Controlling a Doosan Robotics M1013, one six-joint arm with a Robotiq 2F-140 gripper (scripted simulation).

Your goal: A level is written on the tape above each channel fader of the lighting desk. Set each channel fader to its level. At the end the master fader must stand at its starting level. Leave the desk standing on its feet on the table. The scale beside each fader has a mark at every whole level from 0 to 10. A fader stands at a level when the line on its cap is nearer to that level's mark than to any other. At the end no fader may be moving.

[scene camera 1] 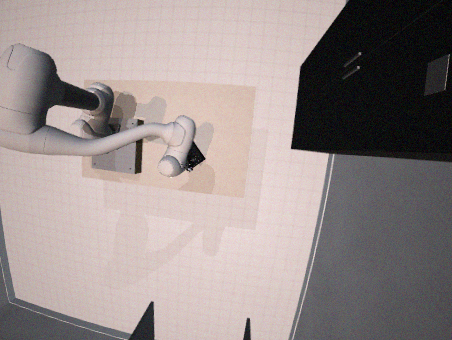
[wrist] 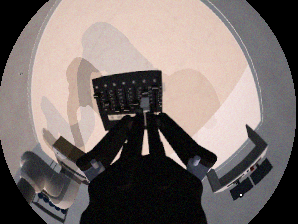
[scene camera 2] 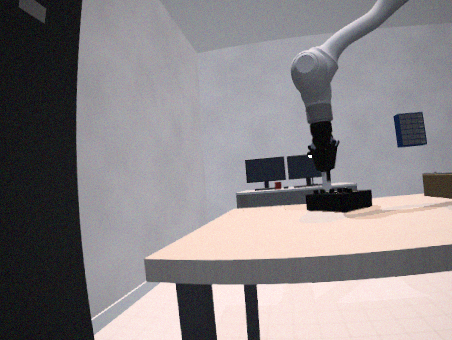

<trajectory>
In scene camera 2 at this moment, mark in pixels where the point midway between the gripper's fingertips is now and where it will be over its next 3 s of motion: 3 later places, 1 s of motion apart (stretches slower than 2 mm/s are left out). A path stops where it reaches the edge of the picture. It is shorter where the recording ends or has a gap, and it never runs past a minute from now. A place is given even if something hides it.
The gripper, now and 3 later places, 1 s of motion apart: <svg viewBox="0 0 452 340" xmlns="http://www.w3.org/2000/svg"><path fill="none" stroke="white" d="M327 190L328 179L343 180L343 185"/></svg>
</trajectory>
